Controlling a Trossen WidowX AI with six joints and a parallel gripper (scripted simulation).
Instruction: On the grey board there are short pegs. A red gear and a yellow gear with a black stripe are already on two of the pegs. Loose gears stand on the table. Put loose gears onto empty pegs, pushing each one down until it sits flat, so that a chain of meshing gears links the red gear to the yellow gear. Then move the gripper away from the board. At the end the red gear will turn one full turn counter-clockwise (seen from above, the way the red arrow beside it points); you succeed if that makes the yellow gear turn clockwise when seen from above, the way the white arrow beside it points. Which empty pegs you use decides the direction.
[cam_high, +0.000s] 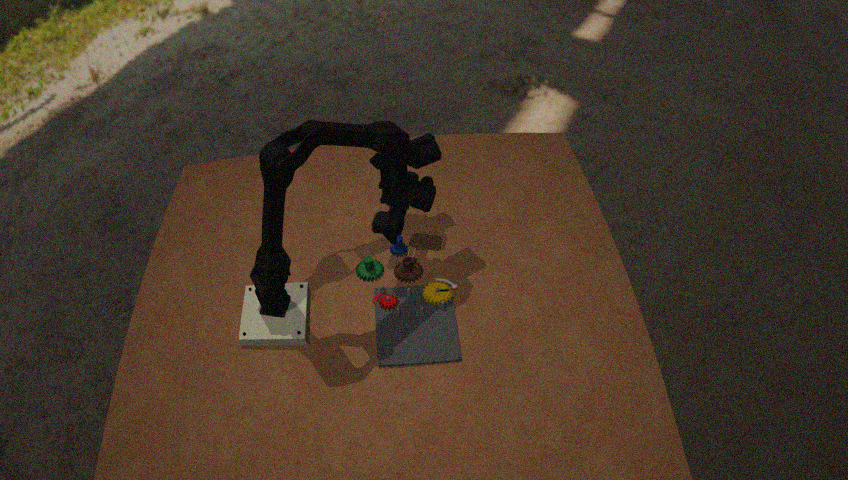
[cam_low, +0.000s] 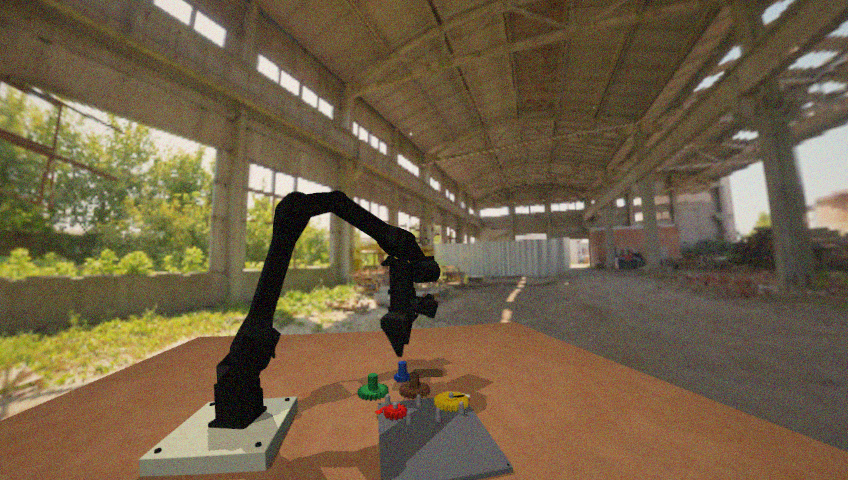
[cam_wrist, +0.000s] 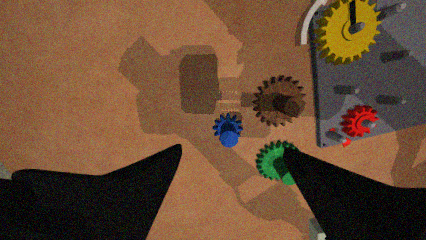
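The blue gear is 5 cm below my gripper tip. From my gripper tip the other things lie so: green gear 6 cm behind, 7 cm to the right, 5 cm below; then brown gear 3 cm ahead, 7 cm to the right, 5 cm below; then red arrow 2 cm behind, 15 cm to the right, 6 cm below.
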